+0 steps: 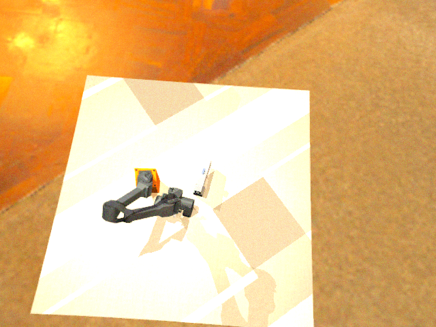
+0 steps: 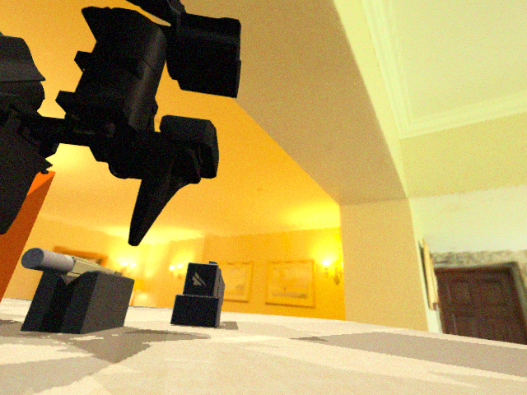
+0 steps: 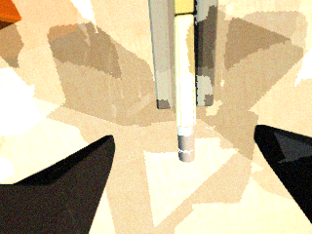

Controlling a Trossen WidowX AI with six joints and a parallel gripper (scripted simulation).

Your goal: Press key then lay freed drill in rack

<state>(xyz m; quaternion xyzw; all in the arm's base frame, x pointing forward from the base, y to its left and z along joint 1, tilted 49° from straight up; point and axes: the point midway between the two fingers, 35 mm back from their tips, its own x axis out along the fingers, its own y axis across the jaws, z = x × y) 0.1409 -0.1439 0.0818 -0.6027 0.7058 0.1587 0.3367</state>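
Right now the drill is 3 cm to the left of my gripper tip, 2 cm below it and 1 cm ahead of it. From my gripper tip the other things lie so: grey stepped block 18 cm to the left, 14 cm ahead, 2 cm below; key 20 cm to the left, 14 cm ahead, 1 cm below.
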